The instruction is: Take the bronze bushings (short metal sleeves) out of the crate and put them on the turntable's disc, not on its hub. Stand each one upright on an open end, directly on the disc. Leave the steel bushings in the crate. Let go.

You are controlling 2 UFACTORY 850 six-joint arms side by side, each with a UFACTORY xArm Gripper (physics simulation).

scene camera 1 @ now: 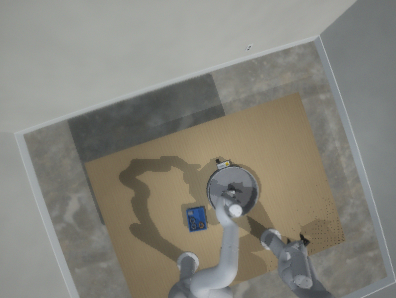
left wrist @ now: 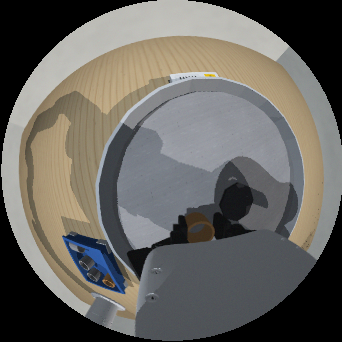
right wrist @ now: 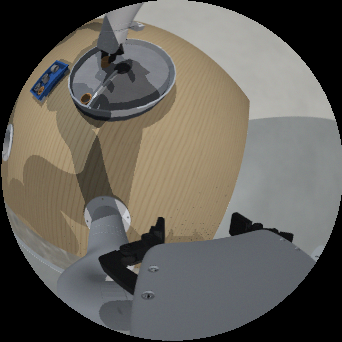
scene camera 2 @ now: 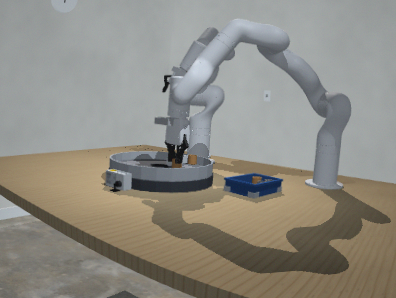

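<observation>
My left gripper (scene camera 2: 175, 159) (left wrist: 198, 223) is shut on an upright bronze bushing (scene camera 2: 176, 163) (right wrist: 105, 62), low over the turntable's disc (scene camera 1: 235, 175) (left wrist: 200, 125) beside the dark hub (left wrist: 236, 201) (right wrist: 122, 67). The rim hides whether the bushing touches the disc. A second bronze bushing (scene camera 2: 192, 159) (right wrist: 86, 98) stands upright on the disc near the rim. The blue crate (scene camera 2: 250, 189) (left wrist: 102, 254) holds a third bronze bushing (left wrist: 108, 281) (right wrist: 41, 90) and steel bushings (left wrist: 86, 263) (right wrist: 55, 68), one lying on its side. My right gripper (scene camera 1: 297, 240) (right wrist: 198, 226) is open and empty, away from the turntable.
A raised rim (scene camera 2: 160, 176) surrounds the disc. A thin bar (right wrist: 104, 86) runs from the hub toward the rim near the standing bushing. A control box (scene camera 1: 223, 164) (scene camera 2: 118, 179) (left wrist: 194, 76) sits outside the rim. The crate stands beside the turntable on the wooden table (scene camera 1: 270, 135).
</observation>
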